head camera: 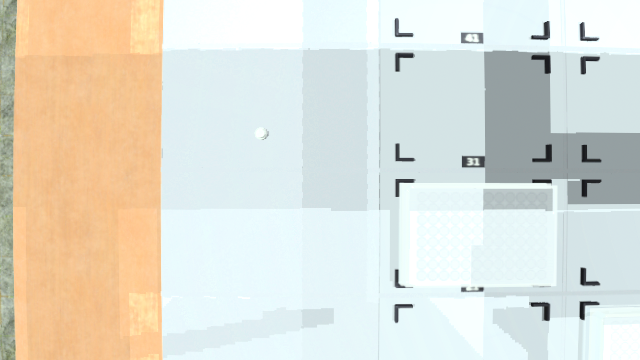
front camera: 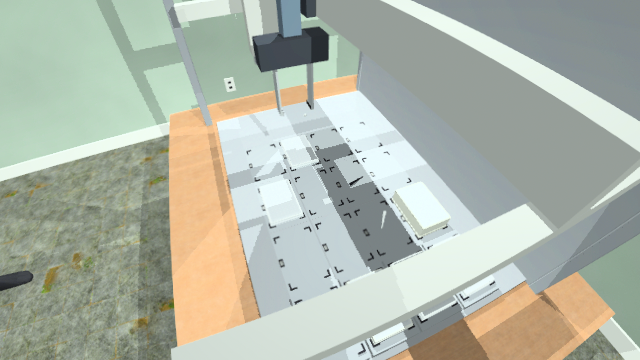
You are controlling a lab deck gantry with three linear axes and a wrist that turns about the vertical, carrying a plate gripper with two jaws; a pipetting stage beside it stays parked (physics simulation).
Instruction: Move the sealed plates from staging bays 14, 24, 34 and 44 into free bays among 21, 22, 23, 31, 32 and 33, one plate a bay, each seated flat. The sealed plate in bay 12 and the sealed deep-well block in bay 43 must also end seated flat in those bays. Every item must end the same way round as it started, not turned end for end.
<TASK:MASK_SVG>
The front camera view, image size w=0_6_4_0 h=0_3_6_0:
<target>my gripper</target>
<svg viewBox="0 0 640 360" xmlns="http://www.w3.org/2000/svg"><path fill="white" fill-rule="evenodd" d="M320 27L301 29L302 35L285 38L280 32L252 36L255 59L261 73L273 72L277 110L281 117L284 116L284 112L281 106L278 69L306 64L308 94L306 103L311 110L314 109L313 63L329 61L329 34Z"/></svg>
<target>cream deep-well block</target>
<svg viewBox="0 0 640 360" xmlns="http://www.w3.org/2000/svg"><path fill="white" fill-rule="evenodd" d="M417 182L395 190L391 200L417 237L421 238L446 227L451 217L423 182Z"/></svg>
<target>sealed plate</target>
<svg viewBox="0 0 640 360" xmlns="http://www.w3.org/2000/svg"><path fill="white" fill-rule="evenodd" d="M288 179L259 187L271 227L304 217Z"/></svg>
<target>sealed plate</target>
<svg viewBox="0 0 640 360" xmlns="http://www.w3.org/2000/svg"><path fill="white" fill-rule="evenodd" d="M305 135L281 140L280 142L292 170L319 163L319 159Z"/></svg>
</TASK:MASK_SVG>
